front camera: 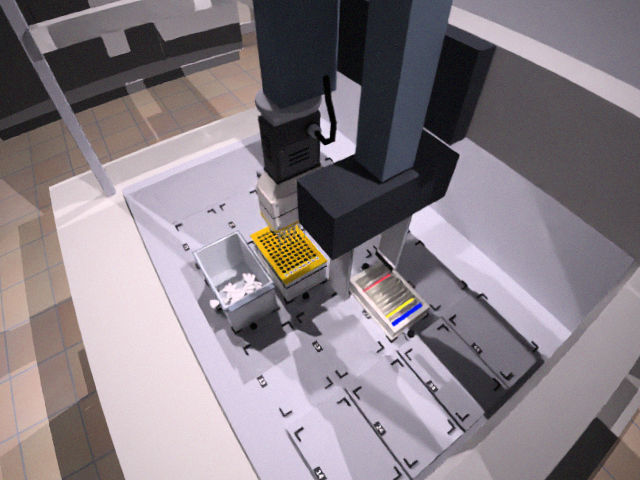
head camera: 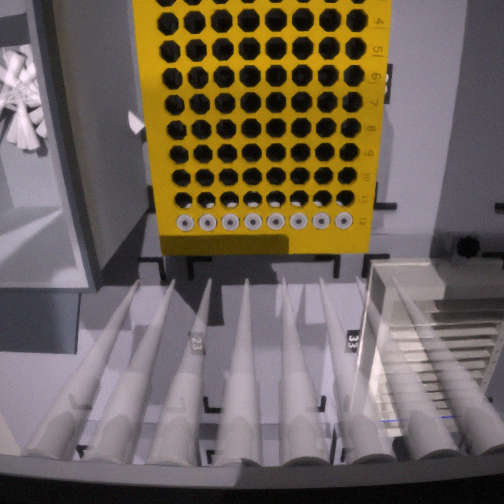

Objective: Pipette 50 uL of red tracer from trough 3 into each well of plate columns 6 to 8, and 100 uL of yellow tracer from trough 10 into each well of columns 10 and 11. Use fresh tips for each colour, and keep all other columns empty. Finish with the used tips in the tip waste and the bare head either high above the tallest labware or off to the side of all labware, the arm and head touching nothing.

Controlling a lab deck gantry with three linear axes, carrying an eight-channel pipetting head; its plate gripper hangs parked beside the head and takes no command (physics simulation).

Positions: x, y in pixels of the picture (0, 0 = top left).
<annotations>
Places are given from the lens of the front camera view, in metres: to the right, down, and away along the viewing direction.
grey back wall (front camera: 567, 266): 0.42, 0.04, 0.56
</annotations>
